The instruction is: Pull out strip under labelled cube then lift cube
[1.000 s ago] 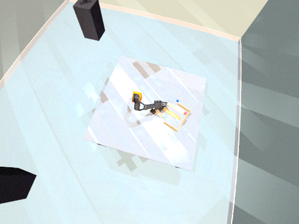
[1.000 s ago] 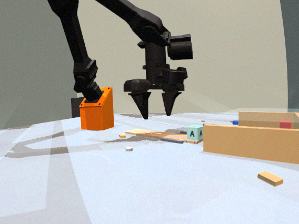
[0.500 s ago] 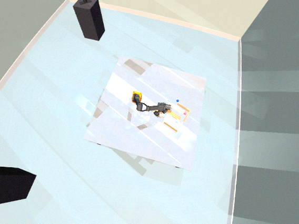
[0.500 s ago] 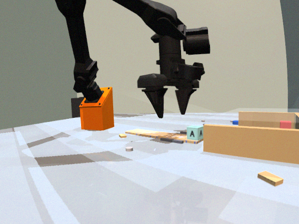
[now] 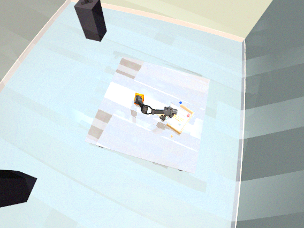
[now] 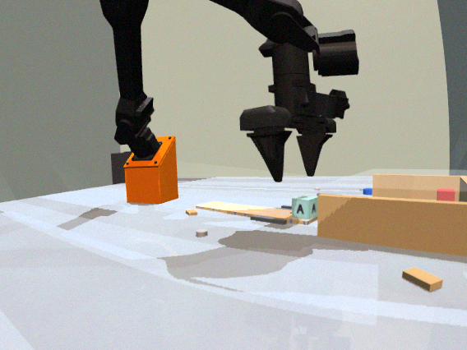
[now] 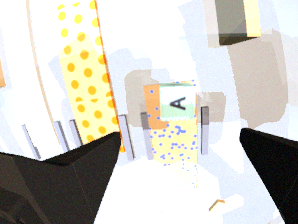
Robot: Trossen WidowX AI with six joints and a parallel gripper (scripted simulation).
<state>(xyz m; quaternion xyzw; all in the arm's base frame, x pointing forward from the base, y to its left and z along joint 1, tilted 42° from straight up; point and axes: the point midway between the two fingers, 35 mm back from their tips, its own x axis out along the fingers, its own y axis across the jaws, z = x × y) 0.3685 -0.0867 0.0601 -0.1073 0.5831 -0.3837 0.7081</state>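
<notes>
My gripper tip is 11 cm short of the orange-dotted yellow strip, 6 cm to the right of it and 6 cm above it.
</notes>
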